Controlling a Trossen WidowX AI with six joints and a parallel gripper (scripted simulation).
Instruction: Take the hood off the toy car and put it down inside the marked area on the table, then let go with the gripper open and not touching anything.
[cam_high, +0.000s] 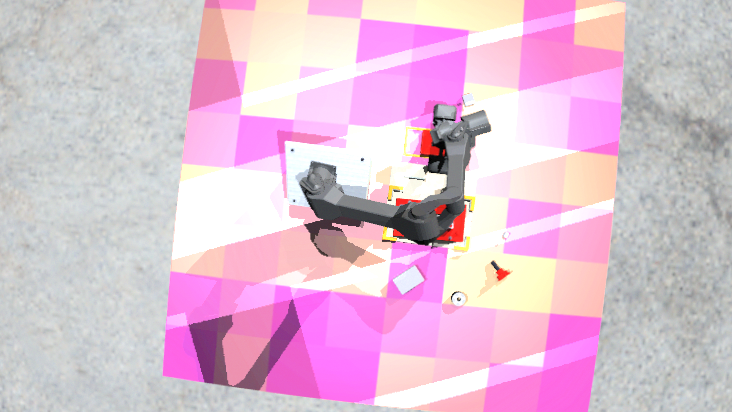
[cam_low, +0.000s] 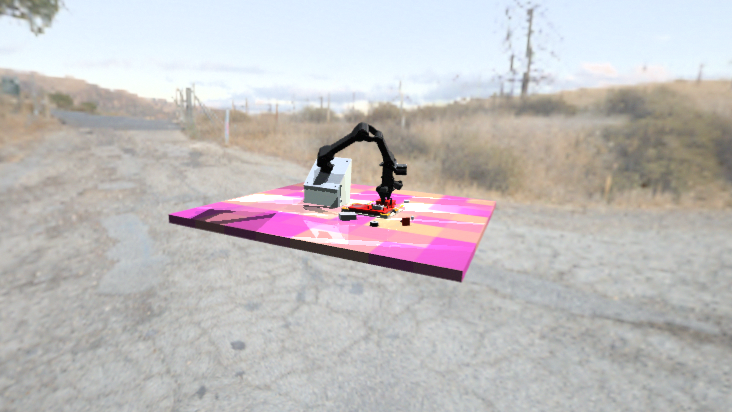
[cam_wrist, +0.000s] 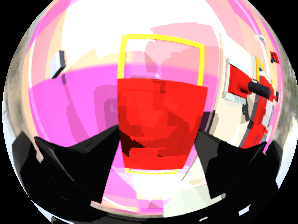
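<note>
The red hood is right at my gripper tip. Also, from my gripper tip: white piece: 250 mm ahead, 210 mm to the right; then wheel: 420 mm to the right, 160 mm ahead.
</note>
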